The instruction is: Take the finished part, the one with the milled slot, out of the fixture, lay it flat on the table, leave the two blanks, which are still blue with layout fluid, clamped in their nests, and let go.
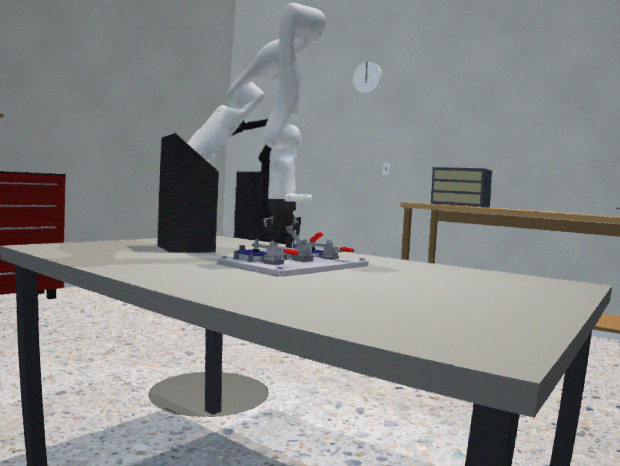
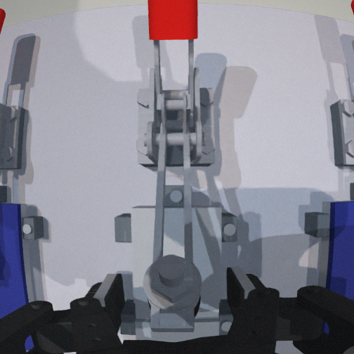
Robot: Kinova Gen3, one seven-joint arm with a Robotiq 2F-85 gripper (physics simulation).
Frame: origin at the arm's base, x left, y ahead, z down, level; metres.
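Where they show: arm's base at its link origin: (image 1: 193, 159).
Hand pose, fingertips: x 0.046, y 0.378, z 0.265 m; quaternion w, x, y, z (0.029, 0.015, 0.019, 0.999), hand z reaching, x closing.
Observation:
Things, the pixels of their top centre, and the offset from my fingertips. "pt": a spot on its surface instead. Level surfaces: height alone.
- left blue blank at its top centre: (image 1: 253, 251) dx -0.111, dy +0.005, dz -0.016 m
- right blue blank at its top centre: (image 1: 308, 249) dx +0.109, dy -0.001, dz -0.011 m
- fixture plate at a spot on its surface: (image 1: 280, 272) pt dx -0.173, dy +0.171, dz +0.010 m
- table at its surface level: dz +0.020 m
The finished part (image 2: 142, 245) is a pale grey block in the middle nest; its slot cannot be made out. Its toggle clamp (image 1: 303, 250) (image 2: 175, 125) has a red handle tilted up and its arm raised, with the spindle tip (image 2: 172, 282) over the part. My gripper (image 1: 287, 244) (image 2: 174, 288) points down at the part, partly closed; its fingers stand either side of part and spindle, with a narrow gap showing beside the part, so it looks open. The left blue blank (image 1: 249, 254) (image 2: 11, 260) and right blue blank (image 1: 316, 251) (image 2: 344, 250) sit in the outer nests.
The fixture plate (image 1: 280, 272) (image 2: 75, 165) lies on the table (image 1: 400, 310). Red handles of the outer clamps (image 1: 290, 251) (image 1: 346, 249) lie low. Small locating blocks (image 2: 123, 228) (image 2: 229, 228) flank the part. A black pedestal (image 1: 187, 200) stands behind left.

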